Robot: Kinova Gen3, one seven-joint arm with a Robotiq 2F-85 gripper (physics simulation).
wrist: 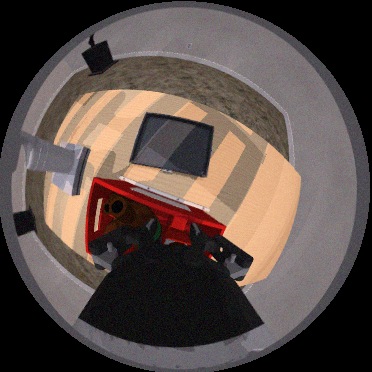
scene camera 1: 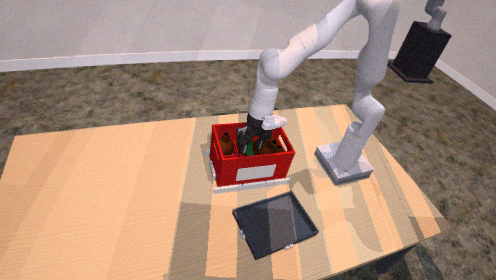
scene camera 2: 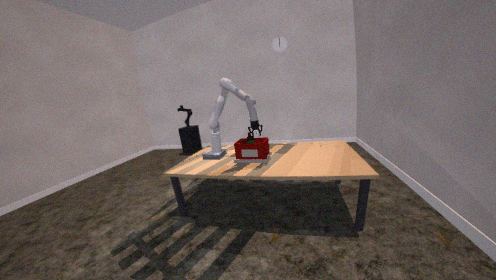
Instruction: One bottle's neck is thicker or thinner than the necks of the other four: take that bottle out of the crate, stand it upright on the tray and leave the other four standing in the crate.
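Places are measured from the arm's base along level axes (x right, y down, z ahead), in millimetres.
Pixels of known places: gripper, fingertip midpoint: (wrist: 172, 226) (scene camera 1: 250, 149) (scene camera 2: 256, 136); arm's base, link origin: (wrist: 67, 161) (scene camera 1: 343, 162) (scene camera 2: 217, 150).
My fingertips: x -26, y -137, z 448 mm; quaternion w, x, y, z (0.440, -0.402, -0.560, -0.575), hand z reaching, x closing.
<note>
Ahead of a thing's pixels: the offset from my fingertips to its top centre. "*": to the spot under its first point. Level surfaces: height alone.
A red crate @[dx +73, dy +17, dz -30 mm] (scene camera 1: 227, 166) (scene camera 2: 238, 151) (wrist: 173, 217) stands on the table and holds upright bottles. One brown bottle @[dx +115, dy +29, dz +63 mm] (scene camera 1: 226, 143) stands in its left compartment. Other brown bottles (scene camera 1: 272, 145) (wrist: 118, 208) stand at its right end. A green bottle @[* dx +32, dy +45, dz -15 mm] (scene camera 1: 250, 151) (wrist: 158, 231) stands in the middle. My gripper (scene camera 1: 251, 145) (scene camera 2: 254, 133) (wrist: 172, 226) is open and reaches down into the crate's middle, at the green bottle. Its fingers hide that bottle's neck. The dark tray @[* dx -189, dy +188, dz -76 mm] (scene camera 1: 274, 222) (wrist: 166, 145) lies empty on the table in front of the crate.
The arm's base (scene camera 1: 344, 164) (scene camera 2: 214, 154) stands on the wooden table @[dy +192 mm] (scene camera 1: 149, 166) (scene camera 2: 316, 158) to the right of the crate. White stop bars @[* dx -31, dy +167, dz -24 mm] (scene camera 1: 251, 185) lie along the crate's foot. A black stand (scene camera 2: 189, 139) is on the floor beyond the table.
</note>
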